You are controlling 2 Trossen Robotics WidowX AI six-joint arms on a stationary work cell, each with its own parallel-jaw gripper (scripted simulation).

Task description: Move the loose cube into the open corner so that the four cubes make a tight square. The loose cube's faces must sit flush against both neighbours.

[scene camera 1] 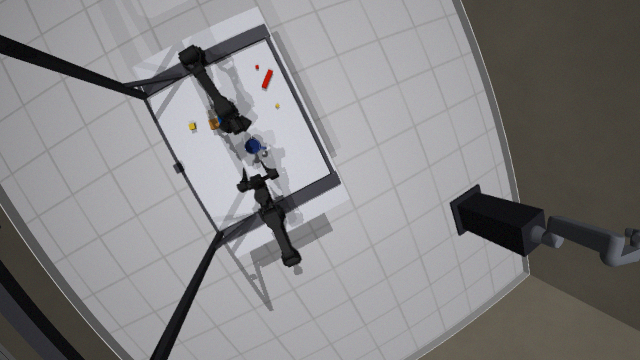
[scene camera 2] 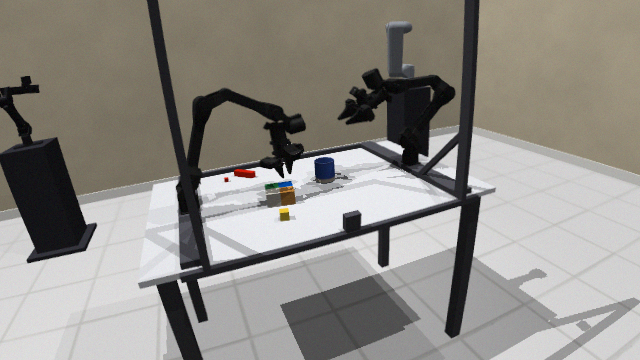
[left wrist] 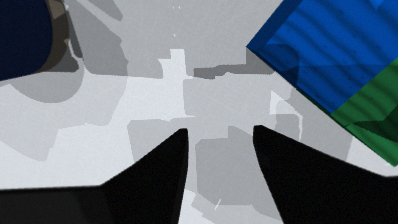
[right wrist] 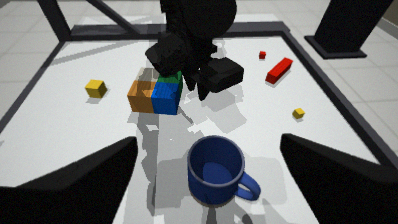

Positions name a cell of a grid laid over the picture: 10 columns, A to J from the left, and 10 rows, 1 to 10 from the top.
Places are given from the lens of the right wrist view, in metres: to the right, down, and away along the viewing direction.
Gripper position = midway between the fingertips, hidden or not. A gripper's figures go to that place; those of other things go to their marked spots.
my left gripper (right wrist: E5): 0.00, -0.04, 0.41
my right gripper (right wrist: F7): 0.01, 0.02, 0.11
blue mug (right wrist: F8): 0.03, 0.08, 0.35
